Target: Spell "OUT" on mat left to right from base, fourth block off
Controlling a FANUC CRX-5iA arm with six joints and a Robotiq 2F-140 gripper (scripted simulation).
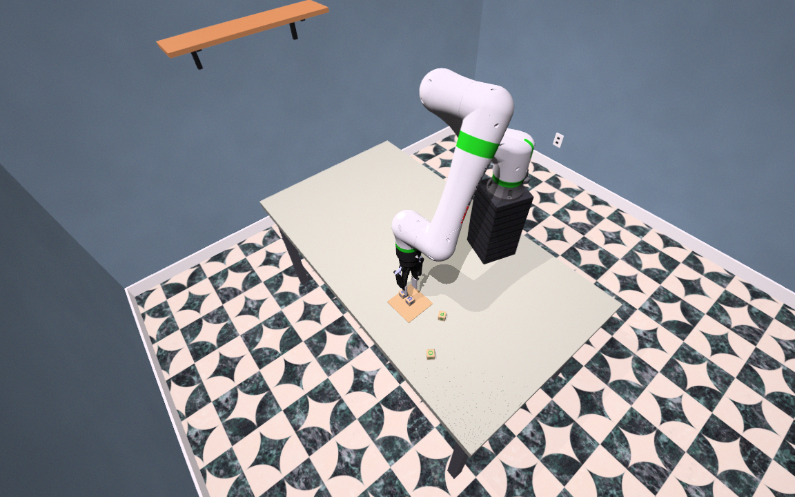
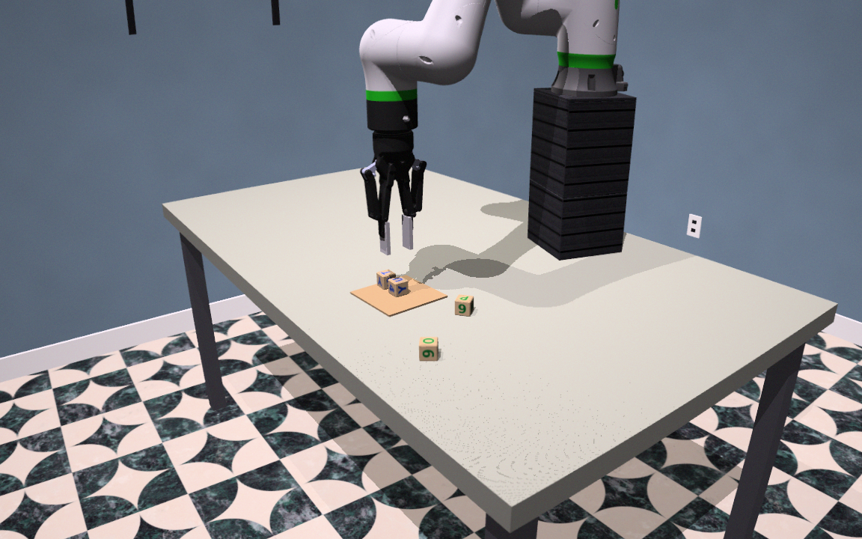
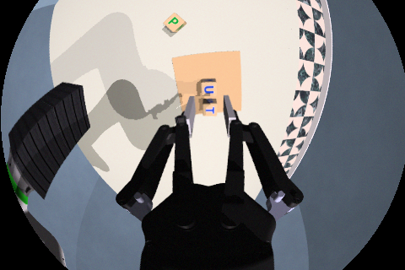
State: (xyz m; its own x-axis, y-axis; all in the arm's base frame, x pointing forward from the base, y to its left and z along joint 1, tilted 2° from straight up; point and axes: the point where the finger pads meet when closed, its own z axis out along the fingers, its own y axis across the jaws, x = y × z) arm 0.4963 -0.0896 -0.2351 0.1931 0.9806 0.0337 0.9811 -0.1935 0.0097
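My hand is 220 mm to the right of the wooden block, 130 mm short of it and 110 mm above it. Round my hand: tan mat: 130 mm below.
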